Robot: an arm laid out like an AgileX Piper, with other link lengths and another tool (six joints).
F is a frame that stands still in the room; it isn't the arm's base.
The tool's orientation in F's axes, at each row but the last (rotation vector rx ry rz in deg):
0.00, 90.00, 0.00
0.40, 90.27, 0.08
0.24, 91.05, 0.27
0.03, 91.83, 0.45
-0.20, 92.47, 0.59
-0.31, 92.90, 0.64
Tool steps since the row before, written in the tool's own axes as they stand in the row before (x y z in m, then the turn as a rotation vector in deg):
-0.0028, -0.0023, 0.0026, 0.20, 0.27, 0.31
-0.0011, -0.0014, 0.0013, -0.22, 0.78, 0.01
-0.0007, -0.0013, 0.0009, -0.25, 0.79, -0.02
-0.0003, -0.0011, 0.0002, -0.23, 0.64, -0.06
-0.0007, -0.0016, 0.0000, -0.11, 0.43, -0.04
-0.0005, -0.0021, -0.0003, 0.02, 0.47, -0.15
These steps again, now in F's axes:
0.0026, -0.0023, 0.0028, 0.31, 0.27, -0.20
0.0013, -0.0014, 0.0011, 0.01, 0.78, 0.22
0.0009, -0.0013, 0.0007, -0.02, 0.79, 0.25
0.0002, -0.0011, 0.0003, -0.06, 0.64, 0.24
0.0000, -0.0016, 0.0007, -0.04, 0.43, 0.11
-0.0003, -0.0021, 0.0005, -0.16, 0.47, -0.01

